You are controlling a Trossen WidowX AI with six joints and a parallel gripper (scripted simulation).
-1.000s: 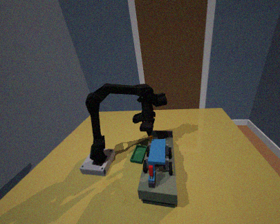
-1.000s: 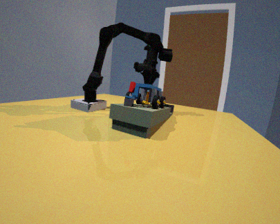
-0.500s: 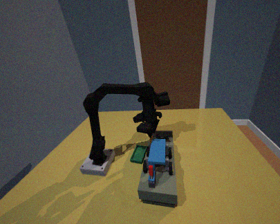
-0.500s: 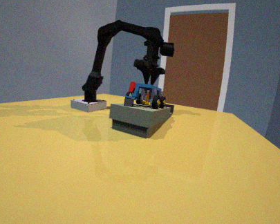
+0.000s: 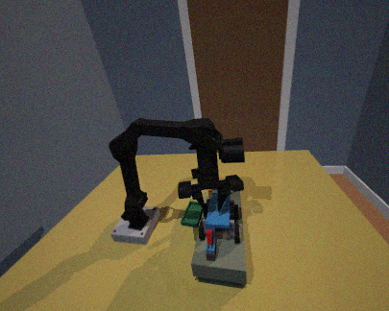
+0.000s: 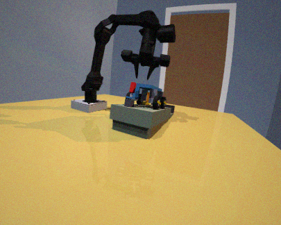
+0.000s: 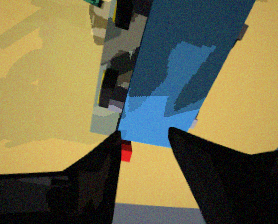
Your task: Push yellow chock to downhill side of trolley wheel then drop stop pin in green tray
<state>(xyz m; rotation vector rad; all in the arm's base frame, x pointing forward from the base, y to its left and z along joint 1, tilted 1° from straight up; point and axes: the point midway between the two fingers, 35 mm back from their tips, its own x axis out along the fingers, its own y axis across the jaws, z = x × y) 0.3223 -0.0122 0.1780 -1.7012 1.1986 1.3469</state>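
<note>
The red-headed stop pin lies 6 cm to the right of my gripper tip and 5 cm below it. Round my gripper tip: grey ramp: 14 cm below, 5 cm to the left, 1 cm ahead; blue trolley: 7 cm below, 4 cm to the left, 1 cm ahead; yellow chock: 14 cm to the left, 10 cm below, 4 cm behind.
</note>
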